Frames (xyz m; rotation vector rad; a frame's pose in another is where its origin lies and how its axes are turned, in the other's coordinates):
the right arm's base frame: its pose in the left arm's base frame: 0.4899 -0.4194 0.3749 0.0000 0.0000 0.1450
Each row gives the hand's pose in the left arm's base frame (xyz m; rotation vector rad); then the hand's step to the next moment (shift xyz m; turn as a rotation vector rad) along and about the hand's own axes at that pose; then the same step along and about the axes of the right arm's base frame.
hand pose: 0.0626 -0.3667 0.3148 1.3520 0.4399 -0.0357
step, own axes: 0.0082 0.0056 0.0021 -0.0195 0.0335 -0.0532
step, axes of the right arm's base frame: 0.0097 -0.0003 0.0029 -0.0159 0.0565 0.0297
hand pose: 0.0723 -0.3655 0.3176 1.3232 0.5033 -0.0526
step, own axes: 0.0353 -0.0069 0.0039 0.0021 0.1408 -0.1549
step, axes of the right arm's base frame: 0.0307 -0.0013 -0.0191 0.0231 0.1804 0.1036
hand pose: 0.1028 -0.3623 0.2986 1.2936 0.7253 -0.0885
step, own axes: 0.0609 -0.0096 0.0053 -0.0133 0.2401 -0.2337
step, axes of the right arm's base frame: 0.0468 0.0057 -0.0401 0.0348 0.2752 0.1884
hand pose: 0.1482 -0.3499 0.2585 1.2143 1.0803 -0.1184
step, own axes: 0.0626 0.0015 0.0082 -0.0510 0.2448 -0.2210
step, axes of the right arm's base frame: 0.0418 0.0164 -0.0444 0.0218 0.2517 0.2180
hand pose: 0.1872 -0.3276 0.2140 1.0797 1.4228 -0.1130
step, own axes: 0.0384 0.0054 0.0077 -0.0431 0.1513 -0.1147
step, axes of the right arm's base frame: 0.0202 0.0153 -0.0304 0.0238 0.1336 0.1397
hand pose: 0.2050 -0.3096 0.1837 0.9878 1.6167 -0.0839
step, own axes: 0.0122 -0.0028 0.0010 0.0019 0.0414 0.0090
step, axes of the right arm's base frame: 0.0001 0.0043 -0.0118 0.0360 0.0176 0.0139
